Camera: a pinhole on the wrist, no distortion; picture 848 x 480 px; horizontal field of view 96.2 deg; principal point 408.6 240.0 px. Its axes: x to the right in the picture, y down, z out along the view. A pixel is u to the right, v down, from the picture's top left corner.
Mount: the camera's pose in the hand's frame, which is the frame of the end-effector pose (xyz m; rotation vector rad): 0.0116 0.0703 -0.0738 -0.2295 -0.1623 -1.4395
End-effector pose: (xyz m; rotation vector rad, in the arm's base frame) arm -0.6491 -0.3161 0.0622 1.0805 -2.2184 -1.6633
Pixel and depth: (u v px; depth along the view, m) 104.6 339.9 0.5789
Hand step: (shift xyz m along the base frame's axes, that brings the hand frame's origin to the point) -0.5800 0.2825 0.4360
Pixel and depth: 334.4 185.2 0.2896
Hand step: -0.1675 0.1904 0.1082
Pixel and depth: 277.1 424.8 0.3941
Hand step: -0.4232 0.1165 0.1359
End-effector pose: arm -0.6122 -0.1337 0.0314 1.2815 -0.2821 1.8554
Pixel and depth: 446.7 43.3 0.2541
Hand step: 0.0663 -0.2252 0.0165
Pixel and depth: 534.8 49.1 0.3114
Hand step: 0.1650 -0.2382 0.0229
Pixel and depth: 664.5 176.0 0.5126
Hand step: 0.4459 -0.2269 0.1800
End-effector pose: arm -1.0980 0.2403 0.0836 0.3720 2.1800 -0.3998
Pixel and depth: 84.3 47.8 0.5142
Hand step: 0.6373 0.3644 -0.0485
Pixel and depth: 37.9 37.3 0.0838
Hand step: 0.0822 0.1483 0.0137
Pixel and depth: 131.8 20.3 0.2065
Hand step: 0.2387 0.1750 0.0031
